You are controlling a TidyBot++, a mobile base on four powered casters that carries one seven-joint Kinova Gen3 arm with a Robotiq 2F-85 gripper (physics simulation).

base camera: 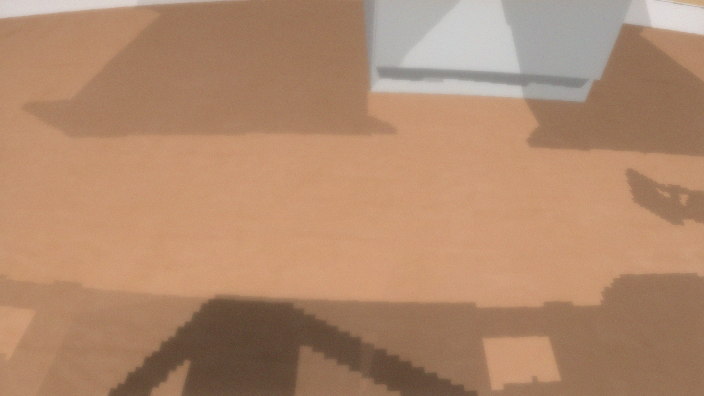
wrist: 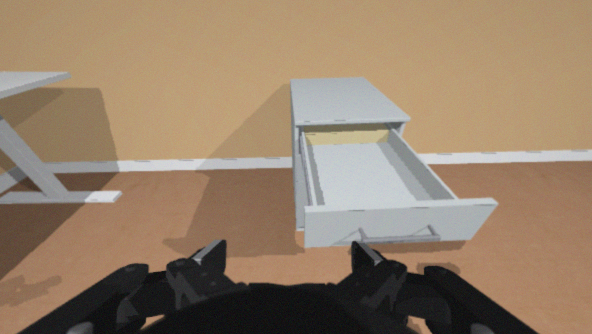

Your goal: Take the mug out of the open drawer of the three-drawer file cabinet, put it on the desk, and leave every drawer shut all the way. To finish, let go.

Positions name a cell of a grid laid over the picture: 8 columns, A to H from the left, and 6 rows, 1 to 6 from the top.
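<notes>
The gripper (wrist: D5) visible. Grey drawer (wrist: E4) visible.
</notes>
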